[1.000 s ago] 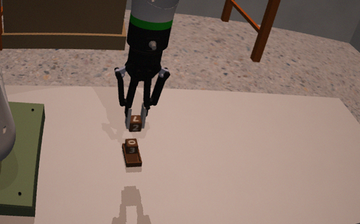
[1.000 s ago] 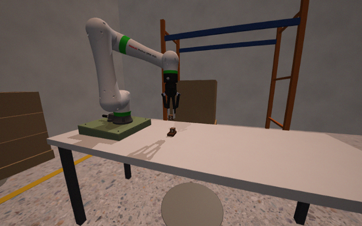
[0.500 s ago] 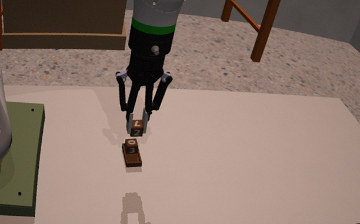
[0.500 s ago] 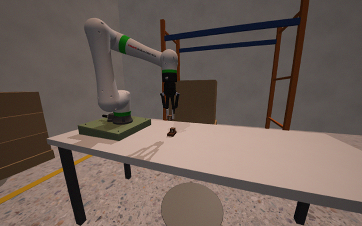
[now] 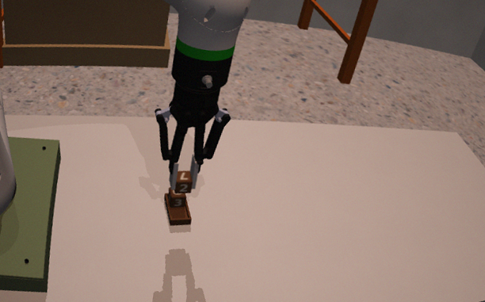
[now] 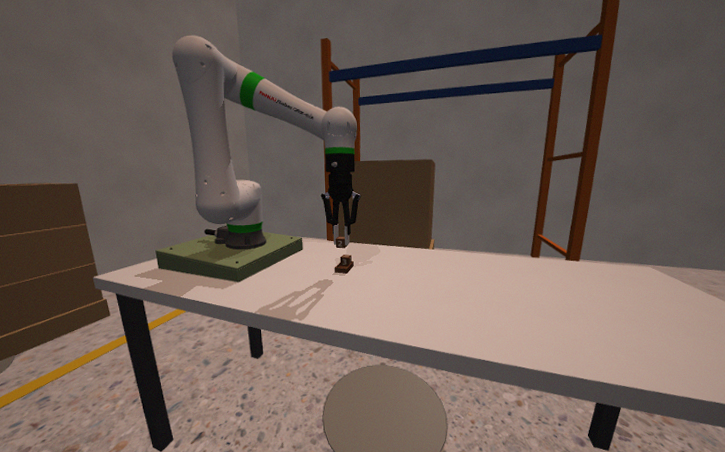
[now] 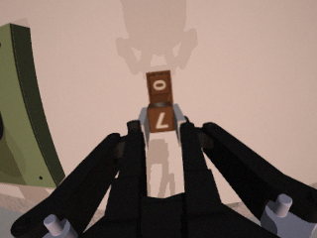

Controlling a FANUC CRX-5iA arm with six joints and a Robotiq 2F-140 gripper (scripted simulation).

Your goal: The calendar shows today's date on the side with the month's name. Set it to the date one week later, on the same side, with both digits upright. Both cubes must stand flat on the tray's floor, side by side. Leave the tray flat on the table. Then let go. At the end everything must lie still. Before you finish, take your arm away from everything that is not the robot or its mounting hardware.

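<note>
Right now my hand is 20 mm to the right of the brown tray and 120 mm above it.
</note>
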